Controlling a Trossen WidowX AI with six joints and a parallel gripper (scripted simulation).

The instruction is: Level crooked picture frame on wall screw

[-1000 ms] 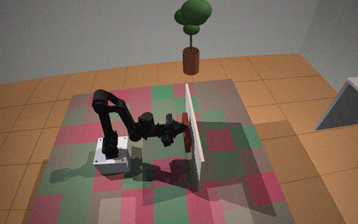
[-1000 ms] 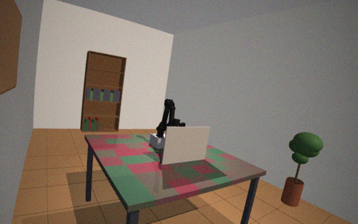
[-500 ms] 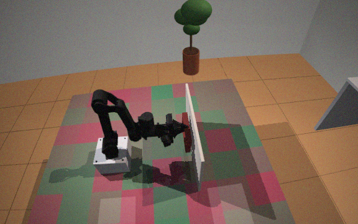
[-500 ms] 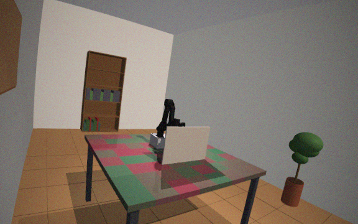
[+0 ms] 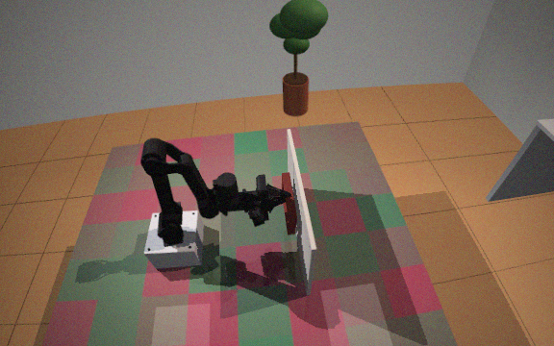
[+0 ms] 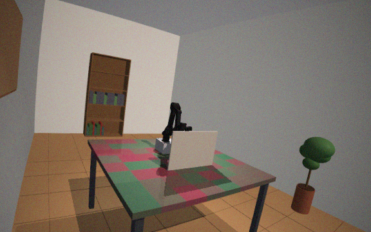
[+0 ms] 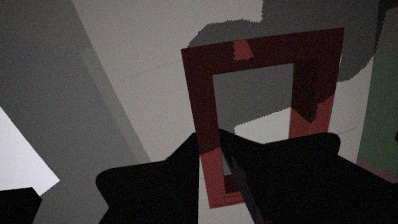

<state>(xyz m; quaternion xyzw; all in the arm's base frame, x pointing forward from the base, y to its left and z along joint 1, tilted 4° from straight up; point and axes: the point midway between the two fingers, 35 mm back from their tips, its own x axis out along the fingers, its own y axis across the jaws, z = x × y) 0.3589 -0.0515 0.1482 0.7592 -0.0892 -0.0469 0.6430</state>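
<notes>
The picture frame is 10 mm to the left of my gripper tip and 50 mm below it. From my gripper tip the other things lie so: wall panel (20 mm ahead, 70 mm below).
</notes>
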